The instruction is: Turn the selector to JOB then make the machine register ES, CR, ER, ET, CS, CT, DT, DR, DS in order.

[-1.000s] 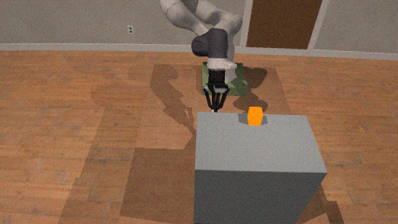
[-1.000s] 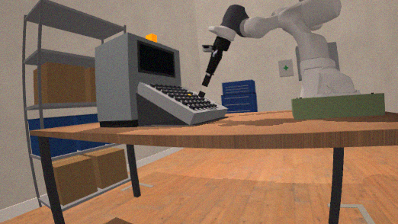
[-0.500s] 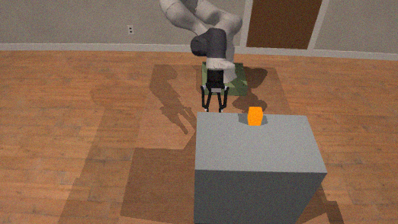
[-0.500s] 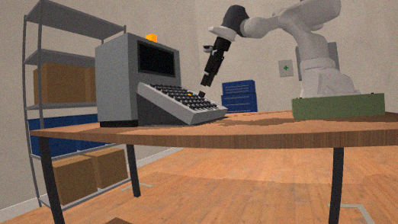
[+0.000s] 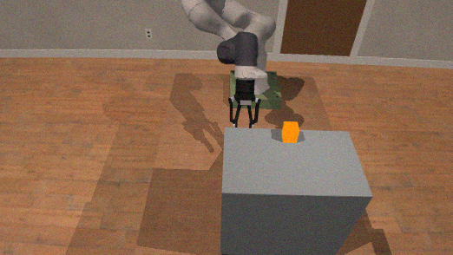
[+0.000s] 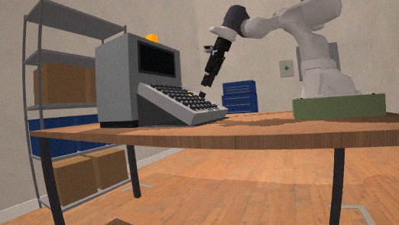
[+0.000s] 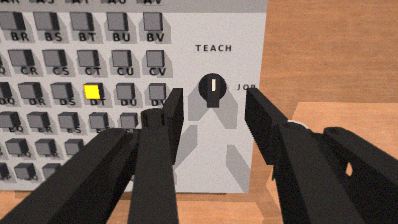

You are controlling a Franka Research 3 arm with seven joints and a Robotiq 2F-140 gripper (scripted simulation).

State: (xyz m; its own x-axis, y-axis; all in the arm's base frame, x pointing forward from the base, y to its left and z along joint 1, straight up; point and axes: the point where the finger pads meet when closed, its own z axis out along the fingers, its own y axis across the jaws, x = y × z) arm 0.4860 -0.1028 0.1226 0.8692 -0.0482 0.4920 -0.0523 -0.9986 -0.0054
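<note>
Now: the black selector knob 4 cm ahead of my hand and 7 cm below it. Round my hand: keyboard: 7 cm ahead, 11 cm to the left, 11 cm below.
</note>
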